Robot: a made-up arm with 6 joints. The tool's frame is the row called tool.
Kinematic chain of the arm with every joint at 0, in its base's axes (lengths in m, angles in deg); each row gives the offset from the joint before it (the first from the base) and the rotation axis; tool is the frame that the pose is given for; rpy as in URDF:
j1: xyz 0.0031 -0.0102 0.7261 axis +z
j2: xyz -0.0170 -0.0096 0.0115 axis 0 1 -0.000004
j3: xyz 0.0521 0.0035 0.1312 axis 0 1 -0.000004
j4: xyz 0.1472 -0.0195 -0.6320 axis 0 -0.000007 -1
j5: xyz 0.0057 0.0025 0.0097 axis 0 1 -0.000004
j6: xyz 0.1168 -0.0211 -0.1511 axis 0 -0.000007 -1
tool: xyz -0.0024 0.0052 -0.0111 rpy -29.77 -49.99 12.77
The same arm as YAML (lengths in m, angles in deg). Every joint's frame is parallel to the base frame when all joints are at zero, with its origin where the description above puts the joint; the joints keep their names.
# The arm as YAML. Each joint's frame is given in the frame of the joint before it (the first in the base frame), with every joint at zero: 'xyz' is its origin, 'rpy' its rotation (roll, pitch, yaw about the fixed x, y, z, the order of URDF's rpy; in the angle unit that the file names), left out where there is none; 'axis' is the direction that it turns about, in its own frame. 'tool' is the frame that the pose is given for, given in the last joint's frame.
units:
  length: m
  angle: deg
joints:
  - name: j1
    type: revolute
    origin:
      xyz: [0.0031, -0.0102, 0.7261]
    axis: [0.0, 0.0, 1.0]
  - name: j2
    type: revolute
    origin:
      xyz: [-0.017, -0.0096, 0.0115]
    axis: [0.0, 1.0, 0.0]
  - name: j3
    type: revolute
    origin:
      xyz: [0.0521, 0.0035, 0.1312]
    axis: [0.0, 1.0, 0.0]
  - name: j4
    type: revolute
    origin:
      xyz: [0.1472, -0.0195, -0.632]
    axis: [0.0, 0.0, -1.0]
  - name: j5
    type: revolute
    origin:
      xyz: [0.0057, 0.0025, 0.0097]
    axis: [0.0, 1.0, 0.0]
  - name: j6
    type: revolute
    origin:
      xyz: [0.1168, -0.0211, -0.1511]
    axis: [0.0, 0.0, -1.0]
tool:
  origin:
    xyz: [-0.0024, 0.0052, -0.0111]
    rpy: [-29.77, -49.99, 12.77]

